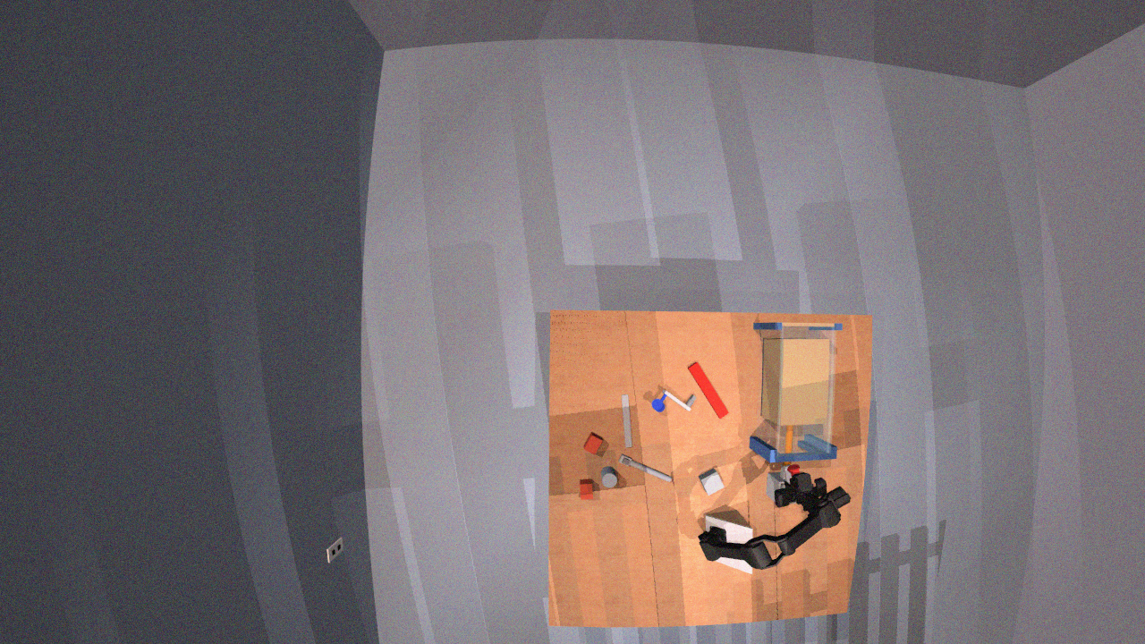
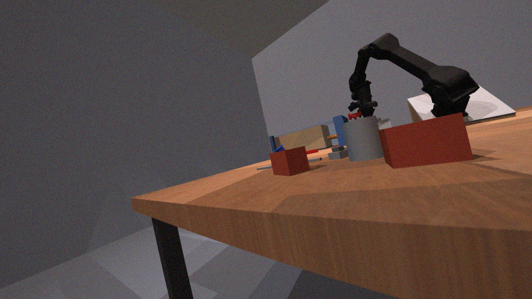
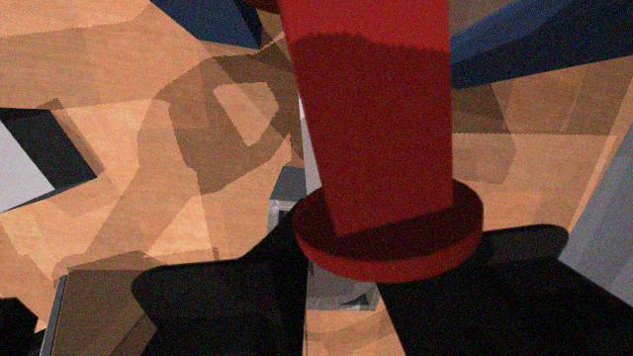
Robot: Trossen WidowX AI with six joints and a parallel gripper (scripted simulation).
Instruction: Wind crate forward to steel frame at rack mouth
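Now: gripper tip 20 mm below the red-knobbed crank and 20 mm short of it. From my gripper tip the other things lie so: grey winch 60 mm below, 60 mm behind, 10 mm to the right; blue steel frame 110 mm ahead, 30 mm to the right, 20 mm above; red grip 50 mm ahead, 50 mm above.
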